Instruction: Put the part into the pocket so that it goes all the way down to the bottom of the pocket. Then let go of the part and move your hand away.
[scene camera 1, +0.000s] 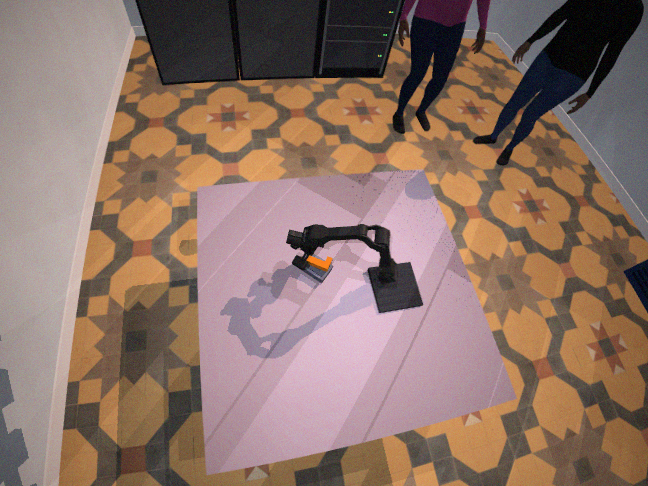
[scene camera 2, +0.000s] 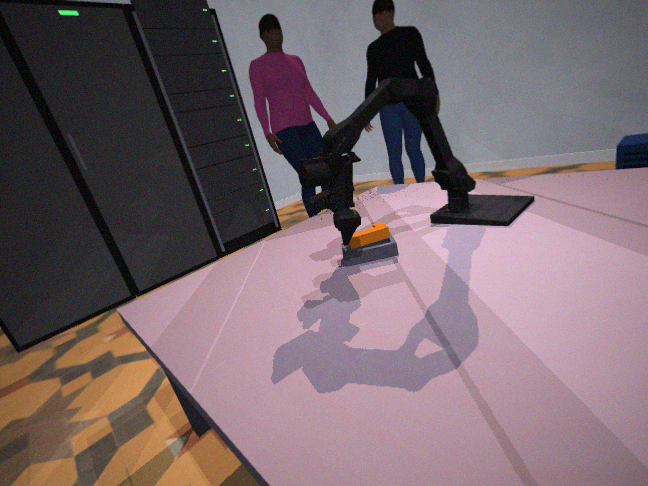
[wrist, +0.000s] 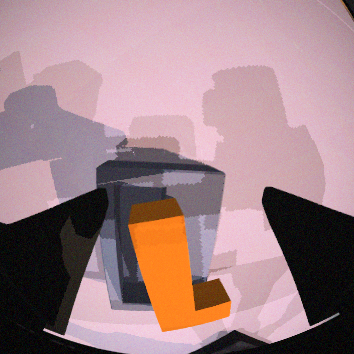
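Pixels of known places: gripper, fingertip midpoint: (scene camera 1: 306, 253) (scene camera 2: 343, 237) (wrist: 186, 195); arm's base, link origin: (scene camera 1: 385, 276) (scene camera 2: 458, 208).
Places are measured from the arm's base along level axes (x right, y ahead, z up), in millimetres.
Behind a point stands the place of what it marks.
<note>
The orange L-shaped part (scene camera 1: 318, 262) @(z 42, x 153, y 281 mm) (scene camera 2: 369, 235) @(z 35, x 146, y 294 mm) (wrist: 162, 270) @(z 42, x 169, y 300 mm) lies on top of the grey-blue block (scene camera 1: 316, 274) @(z 13, x 112, y 304 mm) (scene camera 2: 372, 254) @(z -5, x 129, y 326 mm) (wrist: 209, 200) @(z 12, x 219, y 292 mm), higher than its rim. In the wrist view the part's long arm crosses over the pocket at a slant, and its short foot reaches past the block's near right corner. The dark pocket (wrist: 131, 270) @(z -19, x 112, y 288 mm) shows to the left of the part. My gripper (wrist: 186, 195) @(z 39, x 215, y 318 mm) is wide open and empty. In the wrist view one finger stands left of the block and the other stands right of it. The part's underside is hidden.
The block rests on a pink table top (scene camera 1: 340, 408) @(z -24, x -442, y 413 mm) (scene camera 2: 392, 434) @(z -24, x -116, y 759 mm). The arm's black base plate (scene camera 1: 396, 298) @(z -8, x -112, y -6 mm) (scene camera 2: 492, 210) @(z -6, x -95, y 14 mm) is to the right in the scene views. Two people and dark cabinets (scene camera 1: 277, 41) (scene camera 2: 78, 156) stand beyond the table. Arm shadows fall around the block.
</note>
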